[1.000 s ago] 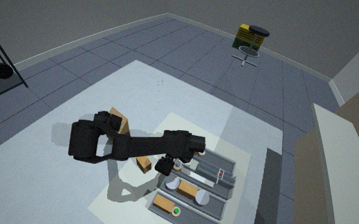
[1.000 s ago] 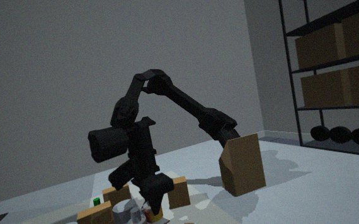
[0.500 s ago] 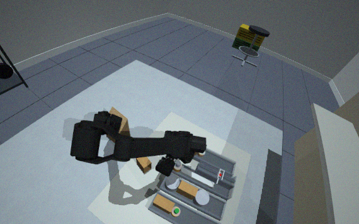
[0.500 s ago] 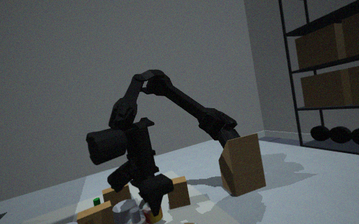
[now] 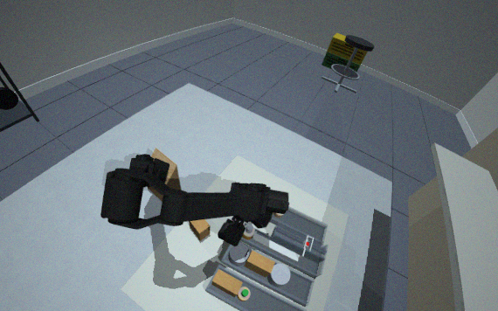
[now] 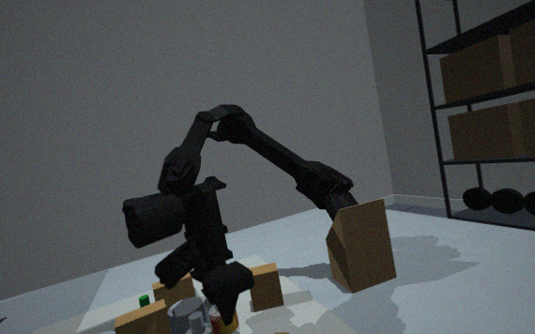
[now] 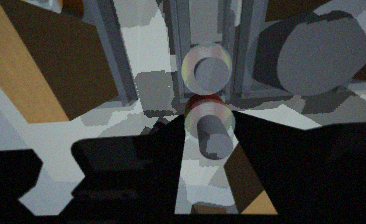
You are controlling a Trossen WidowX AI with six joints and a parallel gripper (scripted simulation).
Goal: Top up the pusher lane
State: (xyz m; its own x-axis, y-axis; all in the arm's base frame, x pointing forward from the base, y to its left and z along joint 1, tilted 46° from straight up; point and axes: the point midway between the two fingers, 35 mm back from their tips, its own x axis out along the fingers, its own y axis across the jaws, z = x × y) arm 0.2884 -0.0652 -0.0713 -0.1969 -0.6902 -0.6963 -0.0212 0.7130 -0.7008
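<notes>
My gripper tip is now 11 cm past the tan box, 7 cm to the left of it and 1 cm above it. The rest, counted from my gripper tip: pusher plate: 15 cm ahead, 3 cm to the left; then red mark: 23 cm ahead, 4 cm to the left, 2 cm above.
</notes>
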